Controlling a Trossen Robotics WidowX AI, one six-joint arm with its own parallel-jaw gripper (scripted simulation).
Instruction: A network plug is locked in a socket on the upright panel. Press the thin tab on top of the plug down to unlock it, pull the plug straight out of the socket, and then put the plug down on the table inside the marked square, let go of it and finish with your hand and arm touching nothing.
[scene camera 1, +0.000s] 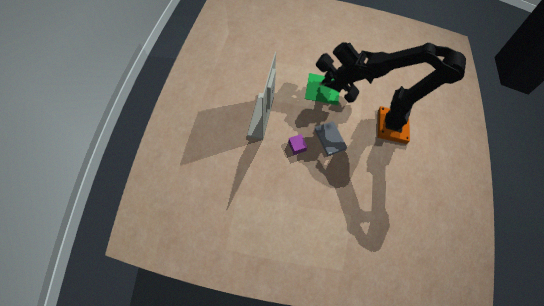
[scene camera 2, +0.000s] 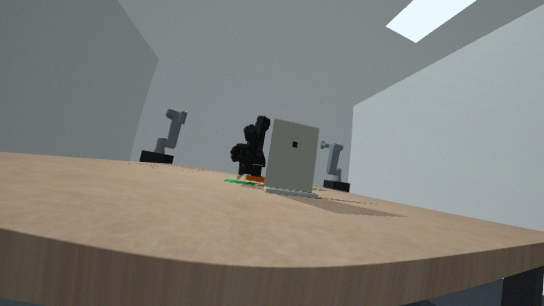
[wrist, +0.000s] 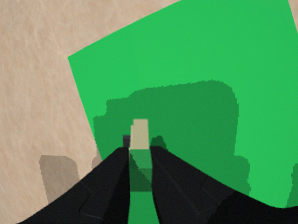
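My gripper (scene camera 1: 322, 83), (wrist: 139, 157) is in view. Also visible: a panel (scene camera 2: 291, 161), (scene camera 1: 258, 124); a green square (wrist: 211, 86); a network plug (wrist: 140, 161).
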